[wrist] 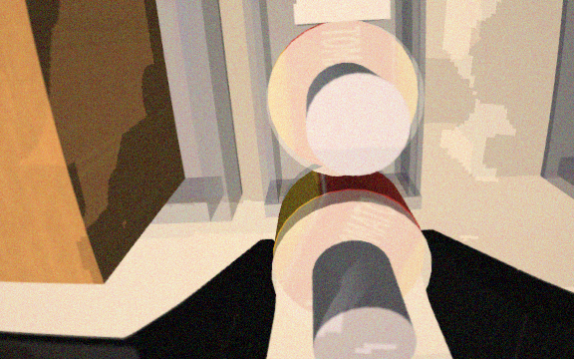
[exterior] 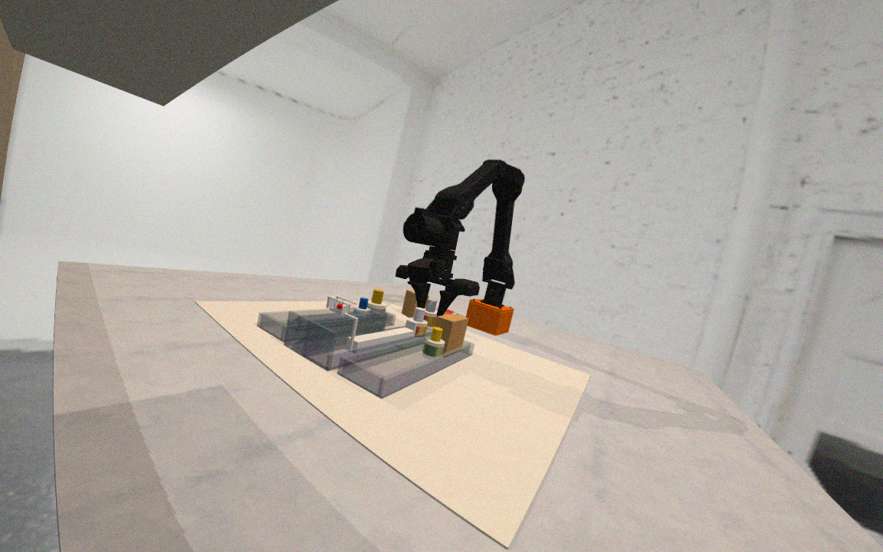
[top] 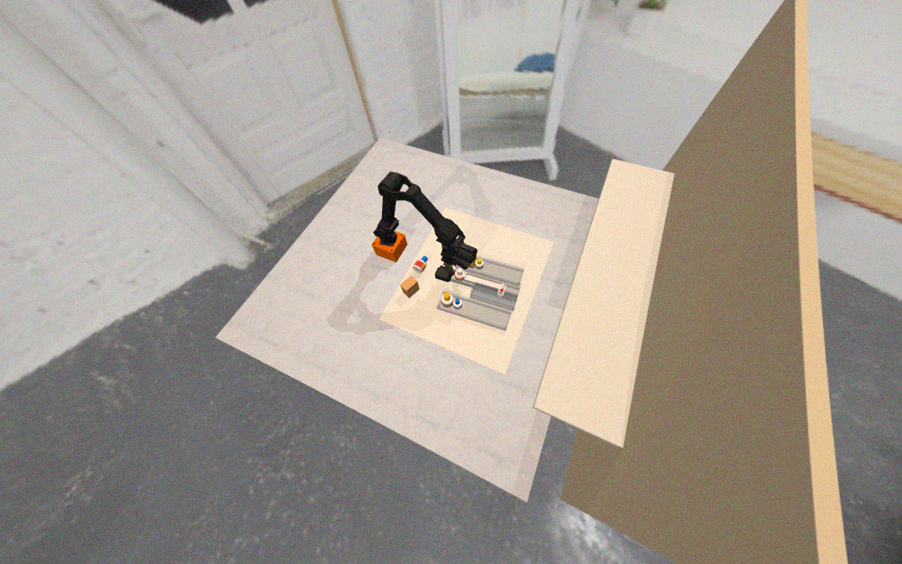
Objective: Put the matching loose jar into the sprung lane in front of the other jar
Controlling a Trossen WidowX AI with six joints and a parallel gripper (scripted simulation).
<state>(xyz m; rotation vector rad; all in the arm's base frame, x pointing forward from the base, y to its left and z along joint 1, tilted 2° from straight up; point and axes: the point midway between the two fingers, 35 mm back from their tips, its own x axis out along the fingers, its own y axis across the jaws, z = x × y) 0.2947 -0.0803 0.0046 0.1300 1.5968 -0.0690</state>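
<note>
The brown box lies 70 mm to the left of my gripper tip, 60 mm ahead of it and 10 mm below it. Also, from my gripper tip: sprung lane 170 mm ahead, 50 mm to the right, 30 mm below.
</note>
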